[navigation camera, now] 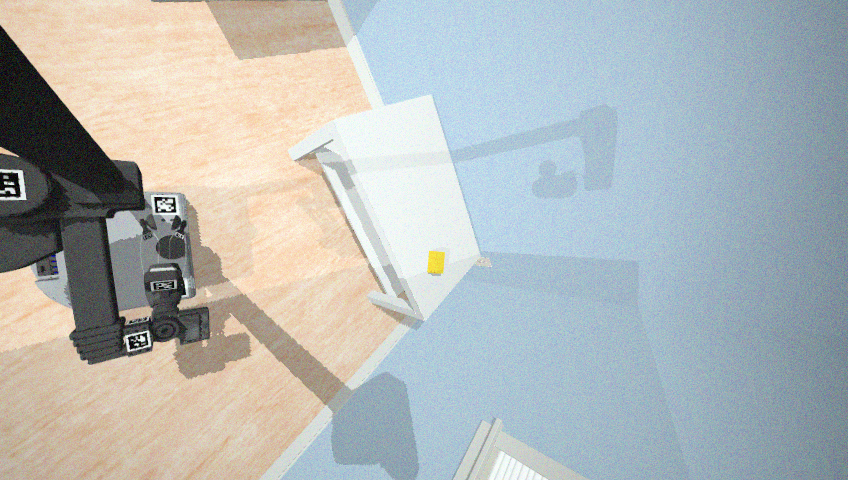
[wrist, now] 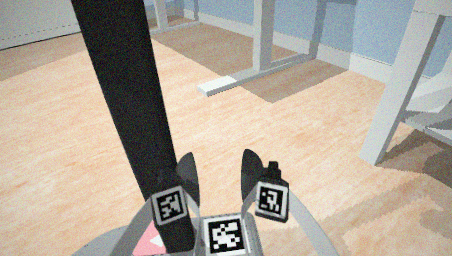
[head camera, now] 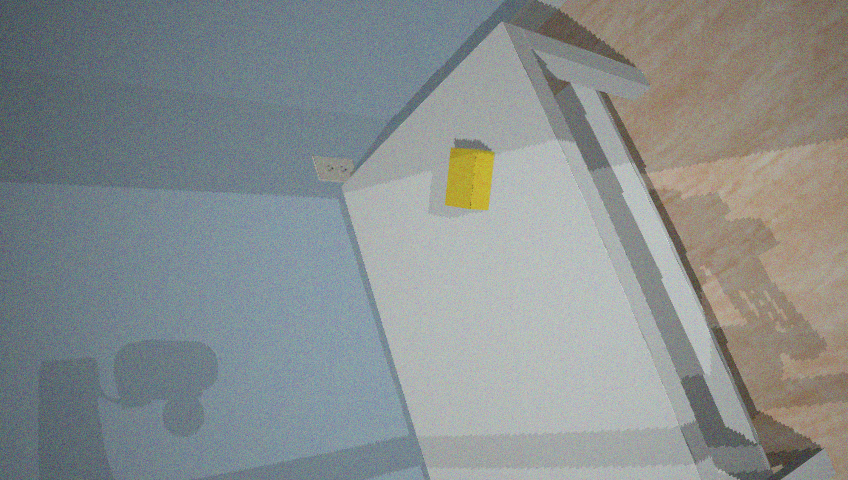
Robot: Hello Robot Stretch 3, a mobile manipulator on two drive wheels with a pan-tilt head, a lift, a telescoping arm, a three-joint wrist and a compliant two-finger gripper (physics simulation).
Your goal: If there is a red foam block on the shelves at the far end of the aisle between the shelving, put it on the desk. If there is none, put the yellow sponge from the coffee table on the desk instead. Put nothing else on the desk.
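Seen in the pictures: gripper, between the fingertips: (navigation camera: 164, 215); robot's base, origin of its link: (navigation camera: 170, 245).
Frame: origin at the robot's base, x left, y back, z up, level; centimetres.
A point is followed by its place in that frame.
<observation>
The yellow sponge (head camera: 470, 178) {x -14.2, y -85.3, z 49.6 cm} (navigation camera: 436, 262) {x -14.2, y -85.5, z 49.5 cm} lies on the white coffee table (head camera: 523, 297) {x 5.6, y -78.1, z 45.1 cm} (navigation camera: 410, 208) {x 10.3, y -75.0, z 45.1 cm}, near one end of its top, by the wall. My gripper (navigation camera: 163, 224) {x 9.1, y 0.4, z 33.8 cm} (wrist: 219, 169) {x 9.1, y 0.4, z 33.8 cm} is open, with its two fingers apart and floor showing between them in the wrist view. It is over my base, apart from the coffee table and the sponge. White legs with a long foot (wrist: 262, 40) stand by the wall in the wrist view; their top is out of sight, so I cannot tell whether they are the desk's. No red foam block or shelves show.
The coffee table's leg (wrist: 397, 95) stands at the right in the wrist view. Blue walls (head camera: 208, 255) {x -2.2, y -130.0, z 76.8 cm} (navigation camera: 684, 178) {x 15.9, y -120.5, z 130.6 cm} rise behind the table, with a socket (head camera: 333, 168) {x -22.9, y -140.2, z 40.9 cm} (navigation camera: 484, 261) {x -22.3, y -139.9, z 42.2 cm} near its corner. A slatted white panel (navigation camera: 517, 466) {x -77.8, y -74.1, z 92.5 cm} is at the bottom of the navigation view.
</observation>
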